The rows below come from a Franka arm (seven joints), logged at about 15 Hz.
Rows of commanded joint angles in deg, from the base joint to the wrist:
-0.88 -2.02 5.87 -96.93 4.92 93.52 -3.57
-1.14 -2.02 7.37 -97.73 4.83 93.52 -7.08
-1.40 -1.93 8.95 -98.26 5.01 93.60 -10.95
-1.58 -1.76 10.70 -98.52 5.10 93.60 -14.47
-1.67 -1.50 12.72 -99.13 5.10 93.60 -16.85
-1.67 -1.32 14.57 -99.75 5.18 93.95 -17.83
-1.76 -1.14 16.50 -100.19 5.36 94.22 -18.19
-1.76 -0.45 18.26 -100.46 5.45 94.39 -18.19
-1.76 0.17 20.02 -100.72 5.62 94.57 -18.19
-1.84 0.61 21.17 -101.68 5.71 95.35 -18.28
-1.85 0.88 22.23 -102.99 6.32 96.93 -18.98
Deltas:
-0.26 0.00 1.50 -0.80 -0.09 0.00 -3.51
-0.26 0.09 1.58 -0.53 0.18 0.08 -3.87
-0.18 0.17 1.75 -0.26 0.09 0.00 -3.52
-0.09 0.26 2.02 -0.61 0.00 0.00 -2.38
0.00 0.18 1.85 -0.62 0.08 0.35 -0.98
-0.09 0.18 1.93 -0.44 0.18 0.27 -0.36
0.00 0.69 1.76 -0.27 0.09 0.17 0.00
0.00 0.62 1.76 -0.26 0.17 0.18 0.00
-0.08 0.44 1.15 -0.96 0.09 0.78 -0.09
-0.01 0.27 1.06 -1.31 0.61 1.58 -0.70

